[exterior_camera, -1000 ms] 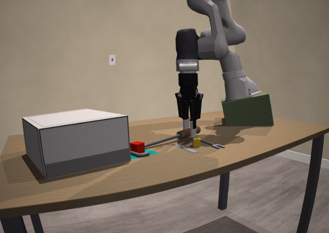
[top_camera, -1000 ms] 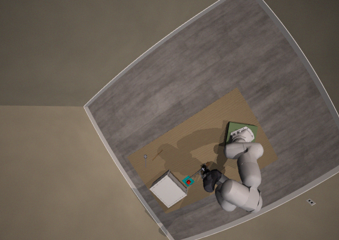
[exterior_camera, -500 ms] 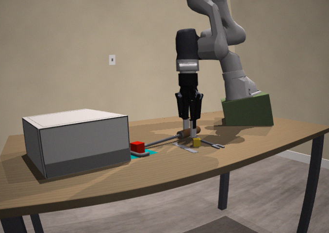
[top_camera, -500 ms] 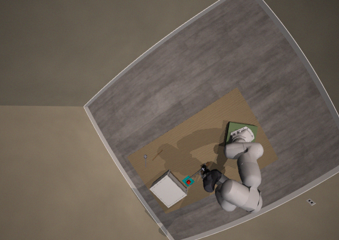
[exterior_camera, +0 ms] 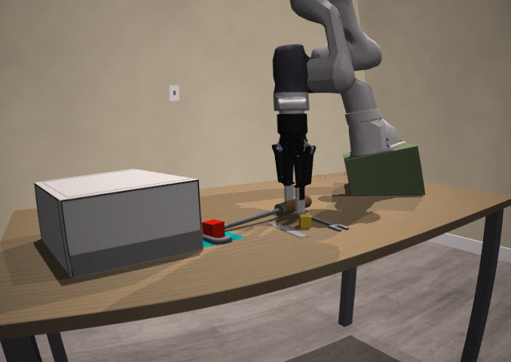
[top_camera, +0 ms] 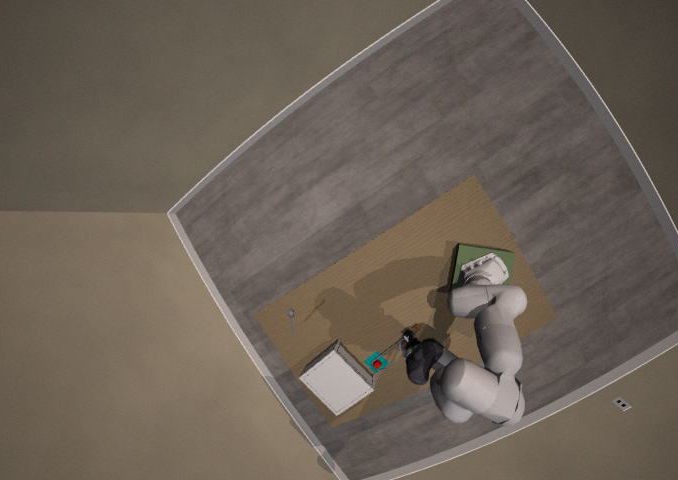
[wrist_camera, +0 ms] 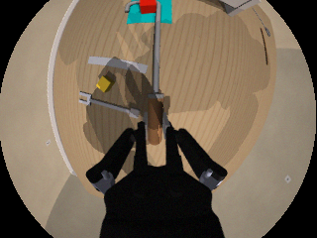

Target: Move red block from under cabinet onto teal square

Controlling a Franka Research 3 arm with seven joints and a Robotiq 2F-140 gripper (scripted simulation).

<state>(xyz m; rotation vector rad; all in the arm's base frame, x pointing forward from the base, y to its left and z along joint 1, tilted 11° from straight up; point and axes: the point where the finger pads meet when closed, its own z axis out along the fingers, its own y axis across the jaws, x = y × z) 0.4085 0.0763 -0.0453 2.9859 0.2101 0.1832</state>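
Right now my hand is 10 mm short of the forked tool, 120 mm to the right of it and 30 mm above it. Round my hand: hooked tool 120 mm ahead, 50 mm to the left, 20 mm below; yellow cube 60 mm ahead, 120 mm to the left, 20 mm below; flat metal strip 110 mm ahead, 110 mm to the left, 40 mm below.
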